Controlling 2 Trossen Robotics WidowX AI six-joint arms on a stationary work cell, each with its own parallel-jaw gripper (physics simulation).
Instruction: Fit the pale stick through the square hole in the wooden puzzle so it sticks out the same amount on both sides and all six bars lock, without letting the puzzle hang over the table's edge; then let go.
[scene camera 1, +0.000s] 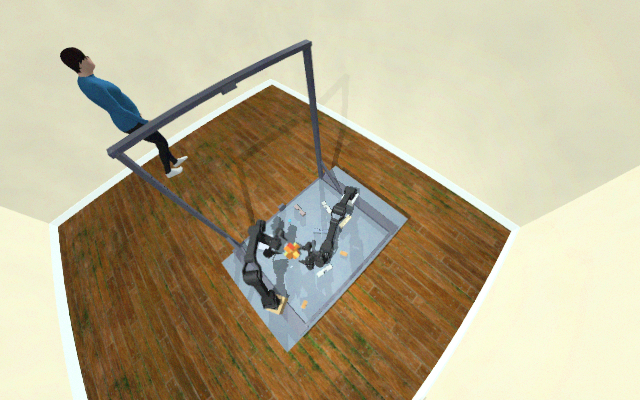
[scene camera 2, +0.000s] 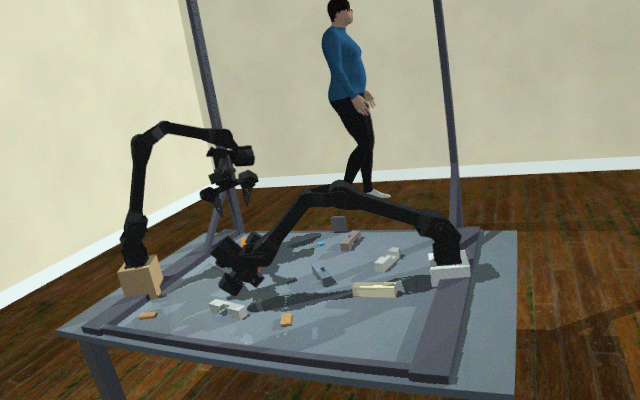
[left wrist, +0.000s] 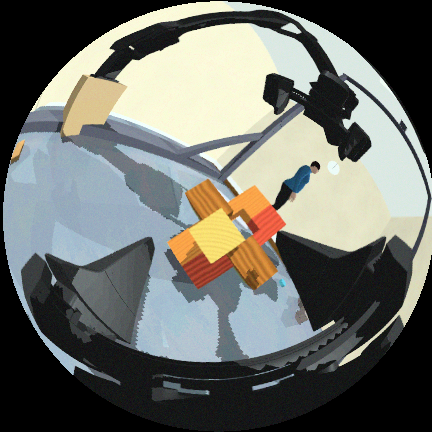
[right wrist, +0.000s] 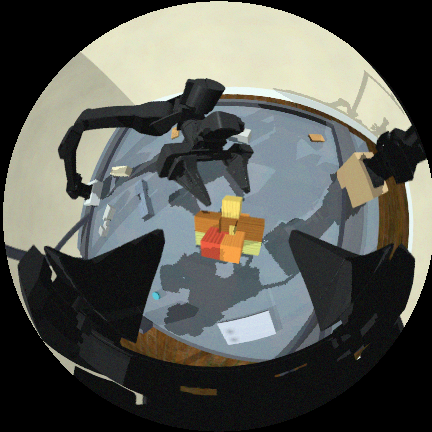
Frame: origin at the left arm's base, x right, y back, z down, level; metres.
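Seen in the pictures: left gripper, between the fingertips: (scene camera 1: 297, 255) (left wrist: 214, 241) (right wrist: 230, 197); right gripper, between the fingertips: (scene camera 1: 283, 247) (scene camera 2: 234, 211) (left wrist: 311, 131) (right wrist: 229, 236); left arm's base, origin of its link: (scene camera 1: 350, 195) (scene camera 2: 448, 259) (right wrist: 88, 191); right arm's base, origin of its link: (scene camera 1: 274, 303) (scene camera 2: 137, 263) (left wrist: 102, 77) (right wrist: 373, 171).
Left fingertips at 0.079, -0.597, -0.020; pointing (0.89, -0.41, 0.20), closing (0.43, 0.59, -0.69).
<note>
Offsets run from my left fingertips to a thing's middle, as dx, dy, dz. Level surfaces: height alone.
The wooden puzzle {+0.053, +0.019, +0.016} (scene camera 1: 292, 250) (left wrist: 209, 194) (right wrist: 212, 242), of red, orange, brown and yellow bars, is above or on the table's middle; contact is unclear. A small gap shows beside its yellow end in the left wrist view. A plain cream bar {-0.145, +0.400, +0.056} (scene camera 1: 345, 220) (scene camera 2: 375, 289) (right wrist: 120, 171), apparently the pale stick, lies on the table, apart from the puzzle. My left gripper (scene camera 1: 304, 255) (left wrist: 214, 241) (right wrist: 230, 197) is open and empty, facing the puzzle's yellow end. My right gripper (scene camera 2: 233, 209) (right wrist: 229, 236) is open and empty, above the puzzle, which mostly hides behind the left gripper in scene camera 2.
White notched pieces {-0.202, +0.013, +0.056} (scene camera 2: 228, 309) {+0.035, +0.431, +0.056} (scene camera 2: 388, 259), a blue-grey piece {-0.029, +0.242, +0.056} (scene camera 2: 323, 274) and a brownish piece {+0.208, +0.303, +0.056} (scene camera 2: 350, 240) lie on the table {dz +0.070} (scene camera 2: 350, 332). Small orange blocks {-0.252, +0.186, +0.066} (scene camera 2: 286, 319) {-0.203, -0.236, +0.066} (scene camera 2: 148, 315) lie toward its front edge. A white plate {+0.283, -0.041, +0.067} (right wrist: 247, 327) lies near another edge.
</note>
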